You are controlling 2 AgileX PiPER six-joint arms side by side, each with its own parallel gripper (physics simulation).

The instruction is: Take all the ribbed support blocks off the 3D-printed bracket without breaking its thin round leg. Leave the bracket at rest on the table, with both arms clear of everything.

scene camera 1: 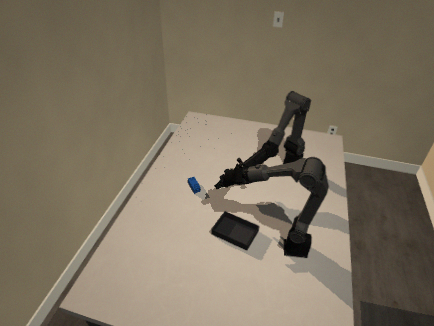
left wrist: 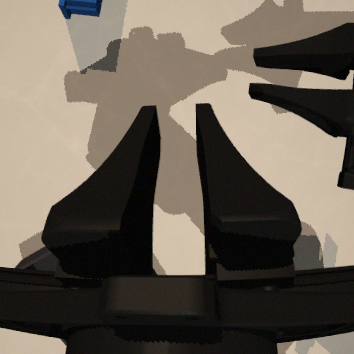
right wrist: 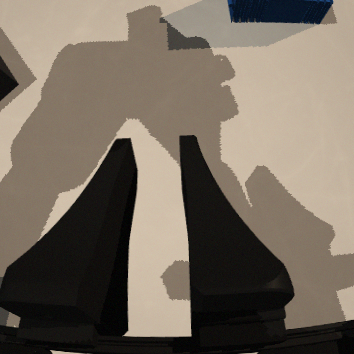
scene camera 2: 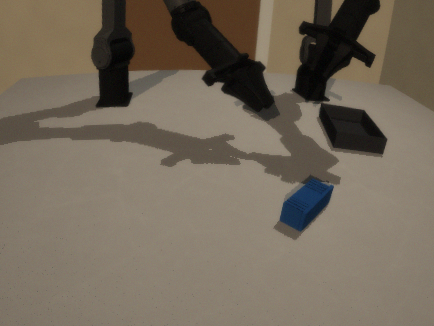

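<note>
The blue bracket (scene camera 1: 194, 185) (scene camera 2: 306, 205) rests on the table, apart from both grippers. Fine ribs show on its upper side in scene camera 2, and a ribbed face shows in the right wrist view (right wrist: 280, 11). Its end shows at the top left of the left wrist view (left wrist: 82, 7). The thin round leg cannot be made out. My left gripper (scene camera 1: 217, 186) (left wrist: 176, 121) is open and empty above the table, to the right of the bracket in scene camera 1. My right gripper (scene camera 2: 267, 107) (left wrist: 252, 73) (right wrist: 156, 153) is open and empty beside it, partly hidden in scene camera 1.
A black open tray (scene camera 1: 252, 241) (scene camera 2: 360, 142) stands on the table (scene camera 1: 150, 260), below the grippers in scene camera 1 and at the right in scene camera 2. The two grippers are close together. Arm shadows fall across the table near the bracket.
</note>
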